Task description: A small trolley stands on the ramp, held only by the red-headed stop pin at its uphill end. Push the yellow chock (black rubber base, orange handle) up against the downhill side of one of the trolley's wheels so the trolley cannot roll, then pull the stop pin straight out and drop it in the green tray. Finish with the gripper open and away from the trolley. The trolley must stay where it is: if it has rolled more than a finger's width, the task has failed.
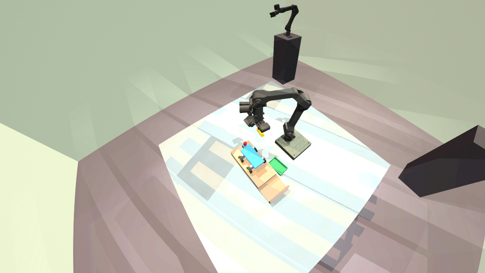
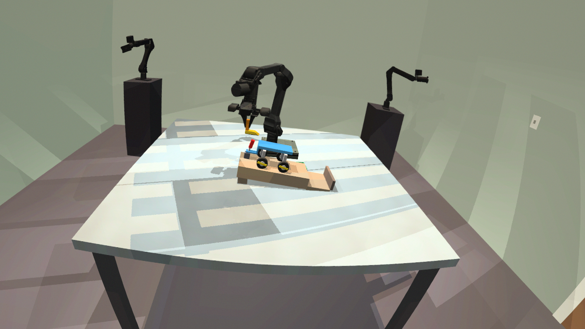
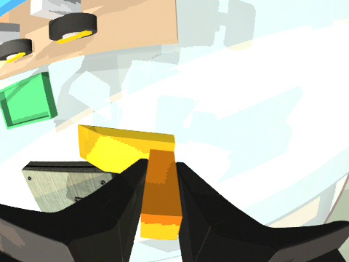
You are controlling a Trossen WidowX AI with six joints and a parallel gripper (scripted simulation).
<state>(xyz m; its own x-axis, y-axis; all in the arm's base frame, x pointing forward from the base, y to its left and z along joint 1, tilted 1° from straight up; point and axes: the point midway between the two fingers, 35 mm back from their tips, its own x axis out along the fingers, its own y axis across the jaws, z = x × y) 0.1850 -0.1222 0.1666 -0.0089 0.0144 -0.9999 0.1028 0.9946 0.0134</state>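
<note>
Now: gripper tip 20 mm to the right of the yellow chock and 10 mm above it. The rest, counted from my gripper tip: red-headed stop pin (130 mm ahead, 50 mm below, 30 mm to the left); blue trolley (140 mm ahead, 130 mm to the left, 60 mm below); ramp (140 mm to the left, 140 mm ahead, 130 mm below).
</note>
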